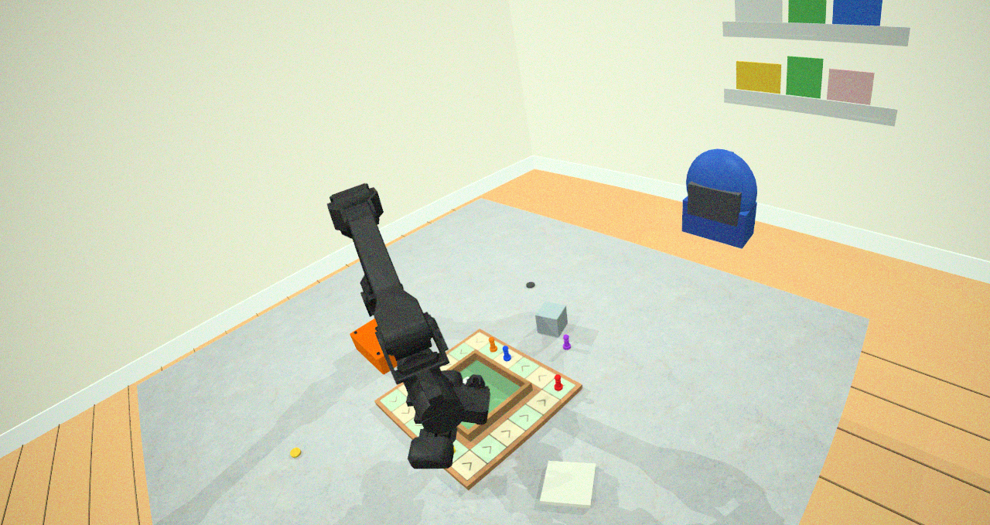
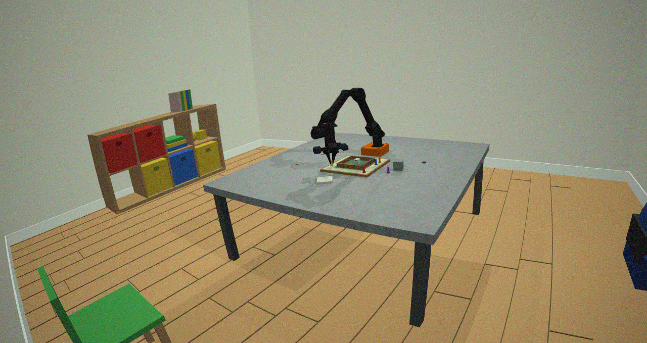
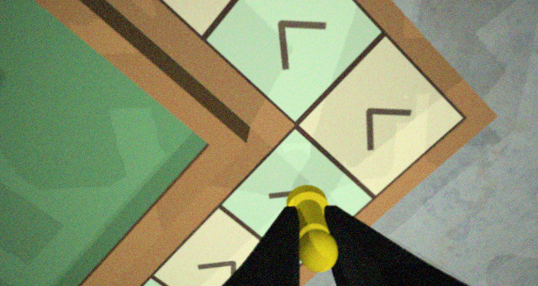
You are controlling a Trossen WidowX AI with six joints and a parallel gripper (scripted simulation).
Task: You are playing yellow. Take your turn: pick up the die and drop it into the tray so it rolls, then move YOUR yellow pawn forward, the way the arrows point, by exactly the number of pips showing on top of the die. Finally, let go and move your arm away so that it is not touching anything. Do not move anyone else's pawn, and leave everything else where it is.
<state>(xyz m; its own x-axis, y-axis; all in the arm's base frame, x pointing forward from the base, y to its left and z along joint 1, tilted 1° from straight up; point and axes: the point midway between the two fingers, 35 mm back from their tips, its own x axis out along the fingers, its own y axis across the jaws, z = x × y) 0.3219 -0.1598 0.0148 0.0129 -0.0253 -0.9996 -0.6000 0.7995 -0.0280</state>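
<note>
My gripper tip is 1 cm below the yellow pawn. Round my gripper tip: white card 20 cm ahead, 6 cm to the left, 2 cm below; green dice tray 6 cm behind, 12 cm to the left, 2 cm below; white die 7 cm behind, 12 cm to the left.
</note>
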